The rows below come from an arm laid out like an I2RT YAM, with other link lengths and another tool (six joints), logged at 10 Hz.
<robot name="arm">
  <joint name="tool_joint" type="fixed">
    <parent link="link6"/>
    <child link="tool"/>
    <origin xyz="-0.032 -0.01 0.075" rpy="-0.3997 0 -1.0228"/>
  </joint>
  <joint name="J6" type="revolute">
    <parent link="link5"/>
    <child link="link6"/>
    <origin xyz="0.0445 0 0.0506" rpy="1.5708 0 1.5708"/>
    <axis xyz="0 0 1"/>
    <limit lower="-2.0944" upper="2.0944"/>
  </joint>
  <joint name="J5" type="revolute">
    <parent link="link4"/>
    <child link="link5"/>
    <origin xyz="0.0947 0.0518 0.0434" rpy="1.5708 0 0"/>
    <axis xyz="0 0 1"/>
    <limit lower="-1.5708" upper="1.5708"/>
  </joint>
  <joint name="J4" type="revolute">
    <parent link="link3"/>
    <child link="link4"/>
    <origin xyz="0.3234 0.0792 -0.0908" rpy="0 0 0"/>
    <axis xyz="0 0 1"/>
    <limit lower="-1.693" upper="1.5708"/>
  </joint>
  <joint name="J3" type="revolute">
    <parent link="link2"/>
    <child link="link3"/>
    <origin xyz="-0.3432 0 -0.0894" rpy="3.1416 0 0"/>
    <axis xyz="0 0 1"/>
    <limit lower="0" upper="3.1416"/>
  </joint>
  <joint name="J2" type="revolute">
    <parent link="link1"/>
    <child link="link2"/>
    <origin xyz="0.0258 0.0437 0.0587" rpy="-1.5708 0 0"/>
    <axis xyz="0 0 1"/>
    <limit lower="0" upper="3.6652"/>
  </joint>
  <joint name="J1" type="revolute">
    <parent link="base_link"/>
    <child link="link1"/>
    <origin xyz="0 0 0.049" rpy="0 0 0"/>
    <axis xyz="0 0 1"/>
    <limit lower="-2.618" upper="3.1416"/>
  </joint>
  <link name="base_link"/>
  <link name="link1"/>
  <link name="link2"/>
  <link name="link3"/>
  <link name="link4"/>
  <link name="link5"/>
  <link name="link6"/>
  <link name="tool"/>
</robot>
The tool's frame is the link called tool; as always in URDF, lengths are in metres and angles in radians.
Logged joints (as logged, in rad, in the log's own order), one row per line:
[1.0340, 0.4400, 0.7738, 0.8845, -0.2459, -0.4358]
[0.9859, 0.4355, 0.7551, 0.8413, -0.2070, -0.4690]
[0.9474, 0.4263, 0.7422, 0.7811, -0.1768, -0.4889]
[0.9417, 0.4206, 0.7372, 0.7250, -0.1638, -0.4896]
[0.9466, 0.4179, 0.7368, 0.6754, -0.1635, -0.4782]
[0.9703, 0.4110, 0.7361, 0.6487, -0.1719, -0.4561]
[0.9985, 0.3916, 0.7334, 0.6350, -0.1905, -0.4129]
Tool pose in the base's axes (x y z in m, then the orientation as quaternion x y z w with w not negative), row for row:
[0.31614, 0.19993, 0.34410, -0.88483, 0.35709, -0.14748, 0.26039]
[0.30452, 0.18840, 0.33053, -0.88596, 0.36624, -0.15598, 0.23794]
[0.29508, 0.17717, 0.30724, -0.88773, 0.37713, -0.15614, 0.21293]
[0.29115, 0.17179, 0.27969, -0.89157, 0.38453, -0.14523, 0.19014]
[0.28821, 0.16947, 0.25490, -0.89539, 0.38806, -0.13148, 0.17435]
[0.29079, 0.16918, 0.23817, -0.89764, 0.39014, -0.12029, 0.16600]
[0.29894, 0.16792, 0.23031, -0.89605, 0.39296, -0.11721, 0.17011]
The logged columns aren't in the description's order. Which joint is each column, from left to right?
Columns, left to right: J2, J1, J6, J3, J5, J4.
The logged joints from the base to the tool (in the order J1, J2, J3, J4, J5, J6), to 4 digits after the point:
[0.4400, 1.0340, 0.8845, -0.4358, -0.2459, 0.7738]
[0.4355, 0.9859, 0.8413, -0.4690, -0.2070, 0.7551]
[0.4263, 0.9474, 0.7811, -0.4889, -0.1768, 0.7422]
[0.4206, 0.9417, 0.7250, -0.4896, -0.1638, 0.7372]
[0.4179, 0.9466, 0.6754, -0.4782, -0.1635, 0.7368]
[0.4110, 0.9703, 0.6487, -0.4561, -0.1719, 0.7361]
[0.3916, 0.9985, 0.6350, -0.4129, -0.1905, 0.7334]

